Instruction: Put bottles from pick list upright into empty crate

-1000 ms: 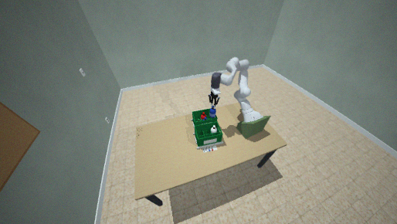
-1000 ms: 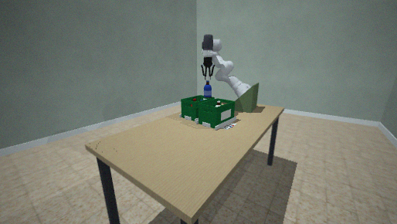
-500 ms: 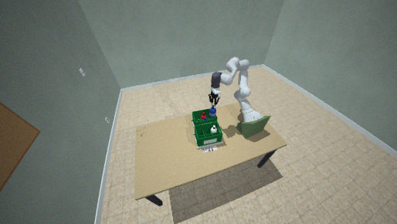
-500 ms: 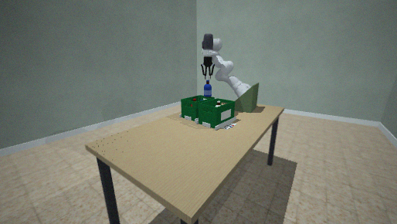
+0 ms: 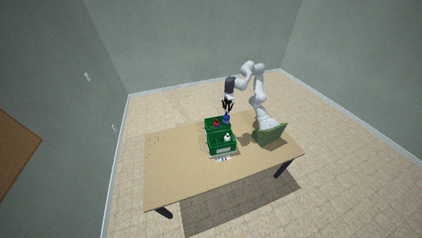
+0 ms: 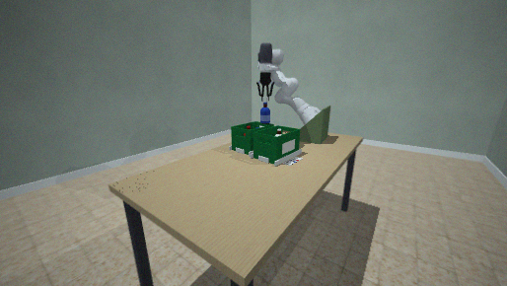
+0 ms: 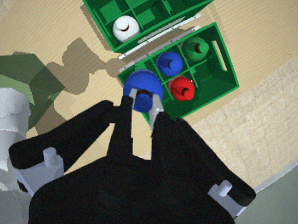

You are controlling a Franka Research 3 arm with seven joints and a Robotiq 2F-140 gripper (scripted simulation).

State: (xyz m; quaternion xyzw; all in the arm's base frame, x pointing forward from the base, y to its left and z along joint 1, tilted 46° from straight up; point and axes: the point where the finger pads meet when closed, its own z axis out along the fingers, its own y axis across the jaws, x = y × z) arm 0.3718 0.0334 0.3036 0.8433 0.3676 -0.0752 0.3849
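The blue-capped bottle is 80 mm below my hand. Also, from my hand: red-labelled bottle 260 mm below, 90 mm to the right, 90 mm ahead; then white-capped bottle 260 mm below, 150 mm to the left, 30 mm ahead; then green-capped bottle 260 mm below, 180 mm ahead.
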